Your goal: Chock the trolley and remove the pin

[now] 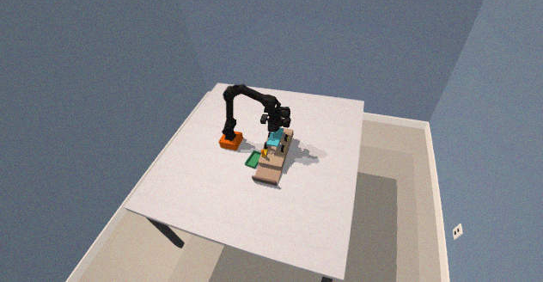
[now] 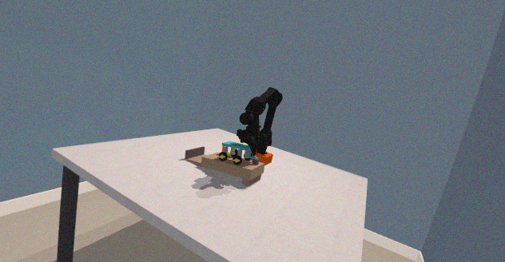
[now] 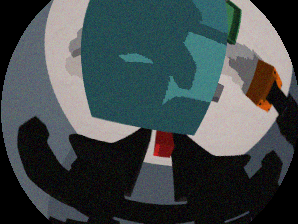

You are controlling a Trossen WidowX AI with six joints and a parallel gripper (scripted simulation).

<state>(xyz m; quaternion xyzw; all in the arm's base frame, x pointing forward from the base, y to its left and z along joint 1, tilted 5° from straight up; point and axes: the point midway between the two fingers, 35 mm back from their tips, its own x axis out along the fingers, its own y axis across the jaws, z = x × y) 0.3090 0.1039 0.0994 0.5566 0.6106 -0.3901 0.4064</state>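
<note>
Right now the yellow chock is 18 cm to the right of my gripper tip, 5 cm below it and 2 cm behind it. From my gripper tip the other things lie so: ramp 10 cm to the right, 8 cm below, 3 cm ahead; then red-headed stop pin right at my gripper tip; then teal trolley 9 cm to the right, 3 cm ahead, 2 cm below.
</note>
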